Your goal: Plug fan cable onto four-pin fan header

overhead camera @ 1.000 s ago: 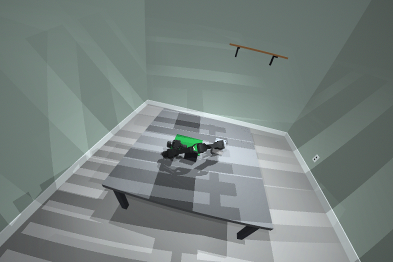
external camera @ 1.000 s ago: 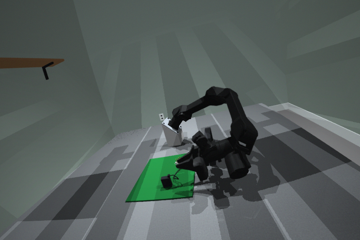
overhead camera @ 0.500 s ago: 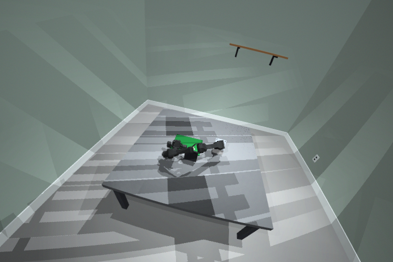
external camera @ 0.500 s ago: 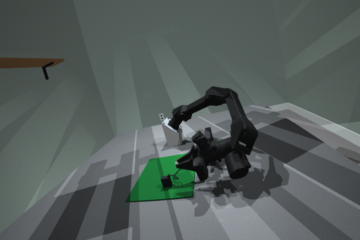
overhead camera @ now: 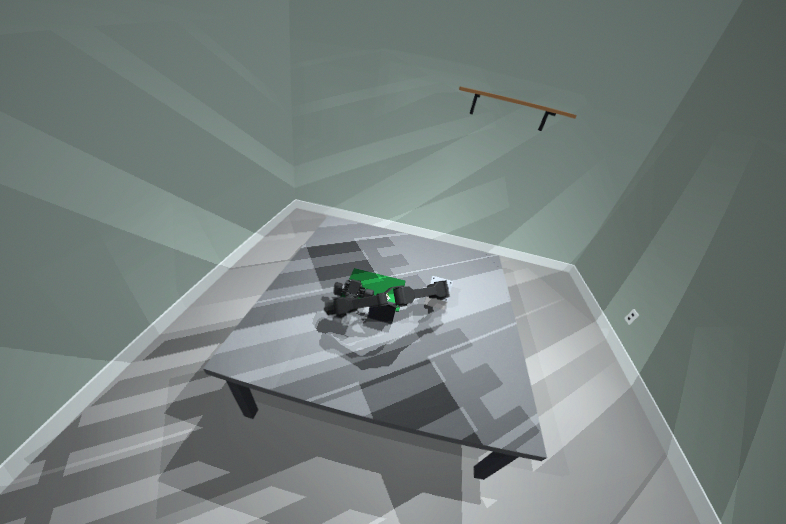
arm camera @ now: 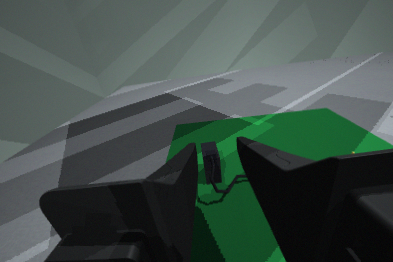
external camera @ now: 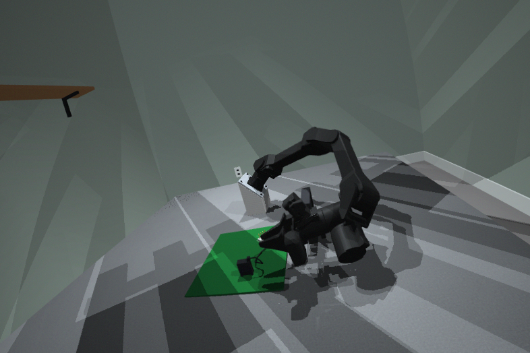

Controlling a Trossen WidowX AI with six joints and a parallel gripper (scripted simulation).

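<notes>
My gripper tip is 6 cm above the black plug, 5 cm to the left of it and 1 cm short of it. The rest, counted from my gripper tip: black fan 15 cm behind, 11 cm to the left, 3 cm below; green board 10 cm below, 8 cm to the right, 8 cm behind.
</notes>
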